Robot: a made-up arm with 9 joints. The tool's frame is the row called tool.
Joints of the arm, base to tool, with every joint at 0 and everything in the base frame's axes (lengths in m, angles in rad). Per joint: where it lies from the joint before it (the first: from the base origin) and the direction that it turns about. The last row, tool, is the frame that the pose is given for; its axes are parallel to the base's.
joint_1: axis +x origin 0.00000 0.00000 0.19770
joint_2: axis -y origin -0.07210 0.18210 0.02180
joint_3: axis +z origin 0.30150 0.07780 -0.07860
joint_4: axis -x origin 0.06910 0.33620 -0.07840
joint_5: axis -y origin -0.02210 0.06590 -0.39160
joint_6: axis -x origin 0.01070 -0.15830 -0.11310
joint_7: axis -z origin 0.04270 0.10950 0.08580
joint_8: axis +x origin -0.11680 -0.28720 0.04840
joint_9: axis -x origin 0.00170 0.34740 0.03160
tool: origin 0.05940 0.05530 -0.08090
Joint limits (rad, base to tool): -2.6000..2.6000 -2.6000..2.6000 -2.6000..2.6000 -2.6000..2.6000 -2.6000..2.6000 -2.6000..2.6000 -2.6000..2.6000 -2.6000..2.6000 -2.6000..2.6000
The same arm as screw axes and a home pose.
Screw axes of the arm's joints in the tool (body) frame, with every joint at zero. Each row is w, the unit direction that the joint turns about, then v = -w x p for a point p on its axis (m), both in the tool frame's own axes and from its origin. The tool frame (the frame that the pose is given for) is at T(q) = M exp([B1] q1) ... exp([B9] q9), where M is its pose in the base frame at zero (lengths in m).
B1: w 1 0 0 v 0 0.555 0.7287
B2: w 0 -1 0 v 0.5768 0 0.3462
B3: w 0 0 1 v -0.4688 0.0447 0
B4: w -1 0 0 v 0 -0.4198 -0.1326
B5: w 0 -1 0 v 0.0282 0 -0.0023
B6: w -1 0 0 v 0 0.0849 -0.225
B7: w 0 0 -1 v 0.1155 0.0557 0
B8: w 1 0 0 v 0 0.0493 0.4027
B9: w -1 0 0 v 0 -0.0809 -0.0553
M =
1 0 0 0.2741
0 1 0 0.7287
0 0 1 -0.3573
0 0 0 1
Joint limits (deg, base to tool): -148.97..148.97 -148.97..148.97 -148.97..148.97 -148.97..148.97 -148.97..148.97 -148.97..148.97 -148.97..148.97 -148.97..148.97 -148.97..148.97

